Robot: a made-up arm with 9 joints. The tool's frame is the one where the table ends. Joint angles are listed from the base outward.
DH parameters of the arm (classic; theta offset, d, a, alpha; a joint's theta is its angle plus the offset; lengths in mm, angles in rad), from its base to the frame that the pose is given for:
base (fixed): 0 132.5 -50.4 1.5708
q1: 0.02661 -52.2 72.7 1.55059
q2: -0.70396 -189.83 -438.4 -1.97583
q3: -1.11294 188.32 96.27 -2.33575
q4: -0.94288 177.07 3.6 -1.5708
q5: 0.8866 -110 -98.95 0.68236
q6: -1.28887 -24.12 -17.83 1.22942
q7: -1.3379 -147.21 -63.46 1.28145
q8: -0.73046 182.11 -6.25 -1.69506
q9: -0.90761 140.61 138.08 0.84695
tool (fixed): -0.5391 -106.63 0 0
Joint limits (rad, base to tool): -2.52..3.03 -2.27..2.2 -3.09..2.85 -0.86..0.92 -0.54..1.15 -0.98..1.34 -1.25..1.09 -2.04..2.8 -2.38..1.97
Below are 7 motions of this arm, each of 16 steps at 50 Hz.
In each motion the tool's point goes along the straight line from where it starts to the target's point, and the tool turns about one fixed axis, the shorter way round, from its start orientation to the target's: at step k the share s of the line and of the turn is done. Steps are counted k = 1, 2, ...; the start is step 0. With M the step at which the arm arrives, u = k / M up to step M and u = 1 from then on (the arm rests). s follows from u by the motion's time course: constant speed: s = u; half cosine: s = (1 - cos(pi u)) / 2; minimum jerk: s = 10 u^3 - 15 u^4 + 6 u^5.
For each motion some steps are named. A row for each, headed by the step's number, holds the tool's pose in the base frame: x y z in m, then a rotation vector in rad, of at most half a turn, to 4 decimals.
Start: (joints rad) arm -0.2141 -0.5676 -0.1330 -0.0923 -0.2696 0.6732 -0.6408 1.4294 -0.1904
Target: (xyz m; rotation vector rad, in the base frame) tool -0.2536 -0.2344 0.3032 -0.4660 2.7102 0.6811
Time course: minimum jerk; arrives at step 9
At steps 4, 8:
4: -0.2392 -0.2315 0.3147 -0.4465 2.7558 0.7004
8: -0.2533 -0.2343 0.3034 -0.4656 2.7111 0.6815

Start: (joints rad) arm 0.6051 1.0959 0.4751 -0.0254 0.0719 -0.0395 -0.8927 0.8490 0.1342
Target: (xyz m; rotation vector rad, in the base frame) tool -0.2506 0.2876 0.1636 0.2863 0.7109 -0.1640
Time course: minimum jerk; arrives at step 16
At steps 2, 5, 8, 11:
2: -0.3671 0.2830 0.1021 -0.0360 1.0413 0.2934
5: -0.3477 0.2837 0.1123 0.0194 0.9894 0.2160
8: -0.3098 0.2852 0.1323 0.1255 0.8844 0.0663
11: -0.2719 0.2868 0.1523 0.2291 0.7747 -0.0816

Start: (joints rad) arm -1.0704 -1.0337 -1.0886 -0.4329 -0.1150 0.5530 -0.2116 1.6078 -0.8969
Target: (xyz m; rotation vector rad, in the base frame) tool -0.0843 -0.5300 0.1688 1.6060 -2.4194 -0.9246
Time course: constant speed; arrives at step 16
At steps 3, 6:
3: -0.0727 -0.4843 0.1691 1.7006 -2.3065 -0.0318
6: -0.0753 -0.4949 0.1690 1.6931 -2.3505 -0.2328

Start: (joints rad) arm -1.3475 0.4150 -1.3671 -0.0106 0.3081 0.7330 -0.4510 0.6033 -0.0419
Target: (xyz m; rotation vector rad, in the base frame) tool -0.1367 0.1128 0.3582 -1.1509 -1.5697 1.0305
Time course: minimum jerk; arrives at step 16
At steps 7, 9, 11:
7: -0.0933 0.1247 0.3458 -1.0904 -1.6692 1.1015
9: -0.1096 0.1202 0.3505 -1.1137 -1.6319 1.0749
11: -0.1240 0.1163 0.3546 -1.1337 -1.5989 1.0513

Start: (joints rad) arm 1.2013 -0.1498 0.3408 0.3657 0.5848 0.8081 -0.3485 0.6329 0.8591
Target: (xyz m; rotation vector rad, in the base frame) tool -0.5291 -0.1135 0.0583 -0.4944 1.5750 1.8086
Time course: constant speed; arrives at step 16
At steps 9, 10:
9: -0.5317 -0.1108 0.0551 -0.5129 1.5533 1.9743
10: -0.5314 -0.1112 0.0556 -0.5103 1.5569 1.9505

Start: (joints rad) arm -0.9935 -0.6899 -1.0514 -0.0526 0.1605 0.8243 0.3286 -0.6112 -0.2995
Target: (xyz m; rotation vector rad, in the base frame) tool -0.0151 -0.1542 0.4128 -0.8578 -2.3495 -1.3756
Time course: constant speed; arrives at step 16
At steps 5, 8, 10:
5: 0.0703 -0.1534 0.4630 -1.1170 -2.2378 -1.3456
8: 0.0470 -0.1536 0.4493 -1.0474 -2.2702 -1.3550
10: 0.0315 -0.1538 0.4402 -1.0005 -2.2910 -1.3607

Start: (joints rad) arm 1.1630 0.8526 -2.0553 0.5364 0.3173 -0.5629 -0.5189 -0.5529 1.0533
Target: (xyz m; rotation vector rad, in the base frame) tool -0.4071 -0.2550 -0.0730 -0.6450 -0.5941 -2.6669
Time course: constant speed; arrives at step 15
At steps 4, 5, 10, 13, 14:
4: -0.4006 -0.1798 -0.1369 -0.2836 -0.5516 -2.7504
5: -0.4012 -0.1866 -0.1311 -0.3168 -0.5558 -2.7445
10: -0.4042 -0.2208 -0.1020 -0.4819 -0.5759 -2.7100
13: -0.4059 -0.2413 -0.0846 -0.5800 -0.5871 -2.6852
14: -0.4065 -0.2482 -0.0788 -0.6126 -0.5906 -2.6762

